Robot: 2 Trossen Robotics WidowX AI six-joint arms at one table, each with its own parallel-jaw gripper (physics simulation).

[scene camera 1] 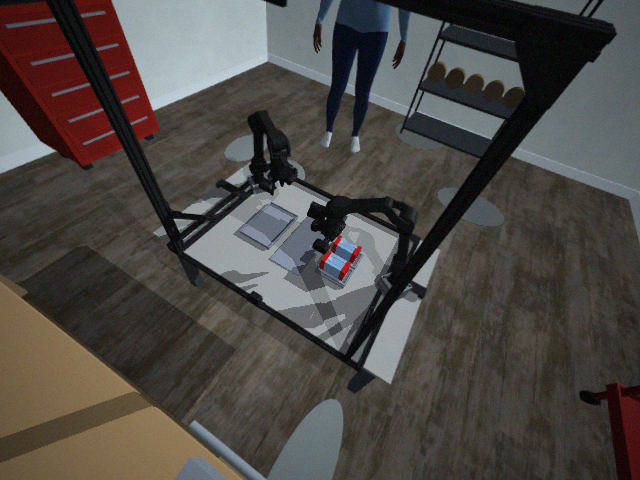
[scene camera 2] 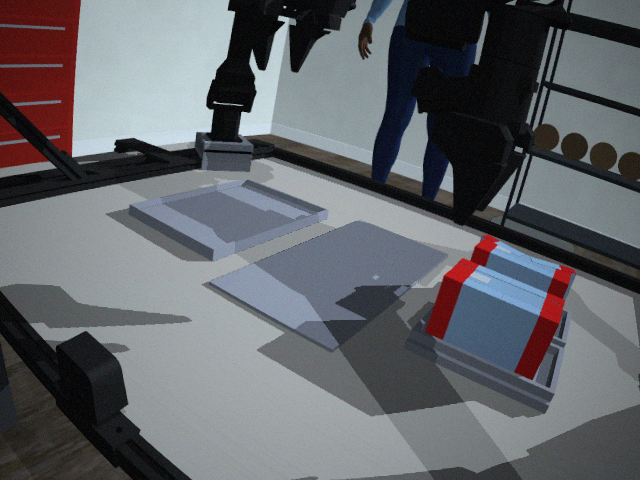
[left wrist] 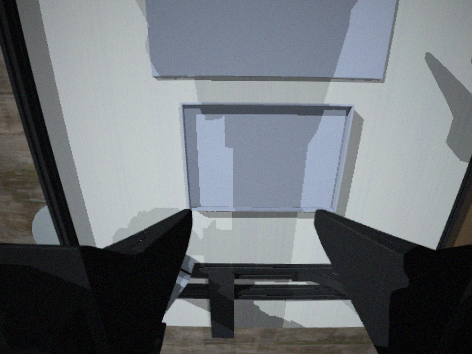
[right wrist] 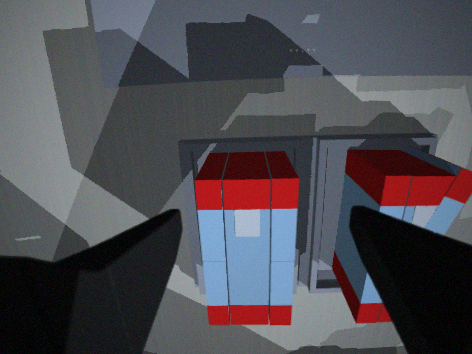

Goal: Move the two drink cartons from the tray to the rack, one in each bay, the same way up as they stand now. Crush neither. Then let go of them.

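Places are measured from the left arm's base along level axes (x left, y ahead, z down), in metres.
Pixels of known places: left gripper, between the fingertips: (scene camera 1: 277, 190) (scene camera 2: 278, 71) (left wrist: 253, 216); right gripper, between the fingertips: (scene camera 2: 469, 216) (right wrist: 265, 218); left arm's base, origin of its link: (scene camera 1: 258, 179) (scene camera 2: 223, 138).
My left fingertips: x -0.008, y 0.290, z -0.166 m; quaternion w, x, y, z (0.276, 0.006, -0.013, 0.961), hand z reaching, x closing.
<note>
Ahead of a thing's pixels: the offset from my left fingertips to its top centre. "pt": to the spot under its first point.
Two light-blue cartons with red ends sit in the two-bay grey rack {dy +0.349, dx +0.181, dz +0.201 m} (scene camera 1: 341, 283) (scene camera 2: 485, 369) (right wrist: 314, 215). The near carton {dy +0.371, dx +0.133, dz +0.143 m} (scene camera 1: 336, 266) (scene camera 2: 491, 320) (right wrist: 247, 270) is in the near bay. The far carton {dy +0.311, dx +0.231, dz +0.143 m} (scene camera 1: 346, 249) (scene camera 2: 527, 266) (right wrist: 400, 192) is in the other bay; its far side looks uneven. The shallow grey tray {dy +0.002, dx -0.038, dz +0.205 m} (scene camera 1: 253, 237) (scene camera 2: 173, 232) (left wrist: 267, 209) is empty. My right gripper (scene camera 1: 331, 240) (scene camera 2: 473, 215) (right wrist: 265, 218) is open and empty above the rack, one finger overlapping the far carton in its wrist view. My left gripper (scene camera 1: 281, 187) (scene camera 2: 279, 70) (left wrist: 253, 216) is open, high behind the tray.
A flat grey panel (scene camera 1: 299, 248) (scene camera 2: 330, 258) (left wrist: 250, 40) (right wrist: 400, 40) lies between tray and rack. A black block {pt dy +0.380, dx -0.249, dz +0.168 m} (scene camera 1: 254, 297) (scene camera 2: 90, 372) is on the near frame rail. Black frame posts surround the table. A person (scene camera 1: 356, 67) stands behind it.
</note>
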